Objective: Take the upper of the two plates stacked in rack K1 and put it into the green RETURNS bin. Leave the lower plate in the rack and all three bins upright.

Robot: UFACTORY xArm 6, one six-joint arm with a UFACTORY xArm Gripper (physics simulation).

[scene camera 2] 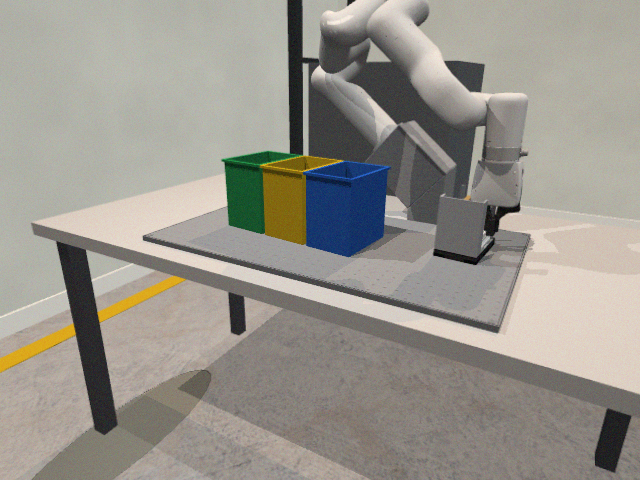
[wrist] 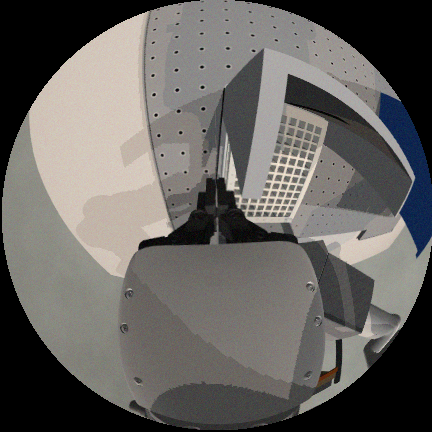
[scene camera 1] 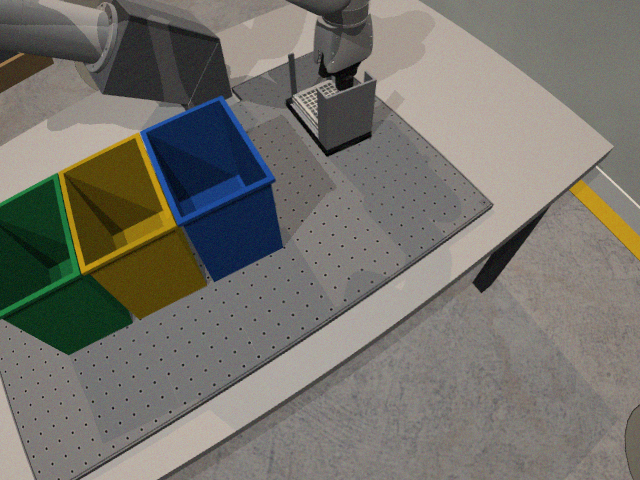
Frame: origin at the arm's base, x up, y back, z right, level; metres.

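Where they show: gripper, between the fingertips: (scene camera 2: 490, 234) (wrist: 215, 190); arm's base, origin of its link: (scene camera 2: 389, 140) (wrist: 352, 313) (scene camera 1: 102, 38).
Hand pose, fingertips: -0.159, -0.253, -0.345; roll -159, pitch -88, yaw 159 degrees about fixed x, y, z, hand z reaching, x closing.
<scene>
Things, the pixels of their top centre, and the offset from my fingertips, as dx, dy, dz. Level surfaces: height alone.
- Rack K1, centre of its top: (wrist: 307, 278) (scene camera 1: 326, 63) (scene camera 2: 472, 192) +0.096, -0.012, +0.050
- white gridded upper plate, centre of its top: (wrist: 275, 174) (scene camera 1: 329, 104) +0.007, -0.022, +0.052
- green RETURNS bin, centre of its top: (scene camera 1: 25, 240) (scene camera 2: 263, 157) +0.136, -0.067, +0.580
- yellow bin, centre of its top: (scene camera 1: 110, 196) (scene camera 2: 303, 162) +0.136, -0.083, +0.450
- blue bin, centre of its top: (scene camera 1: 201, 152) (scene camera 2: 348, 169) +0.136, -0.099, +0.319
- grey pegboard, height of its surface: dx -0.044
- table, height of its surface: dx -0.057
Rack K1 (scene camera 1: 346, 116) (scene camera 2: 459, 224) (wrist: 269, 100) stands upright at the right of the pegboard, with a white gridded upper plate (scene camera 1: 306, 98) (wrist: 282, 190) lying in it. Pale edges below it show in scene camera 1; the lower plate is mostly hidden. My gripper (scene camera 1: 343, 84) (scene camera 2: 490, 233) (wrist: 215, 190) is shut and empty. It points down low at the rack's outer side, close beside the plates' edge; contact cannot be told. The rack wall partly hides the fingers. The green RETURNS bin (scene camera 1: 67, 315) (scene camera 2: 242, 196) stands upright at the far end of the bin row.
The yellow bin (scene camera 1: 149, 273) (scene camera 2: 283, 201) stands upright beside the green one. The blue bin (scene camera 1: 235, 235) (scene camera 2: 329, 209) (wrist: 402, 130) stands upright between it and the rack. All stand on the grey pegboard (scene camera 1: 232, 330) (scene camera 2: 330, 268) (wrist: 190, 55) on the table (scene camera 1: 516, 129) (scene camera 2: 584, 330).
</scene>
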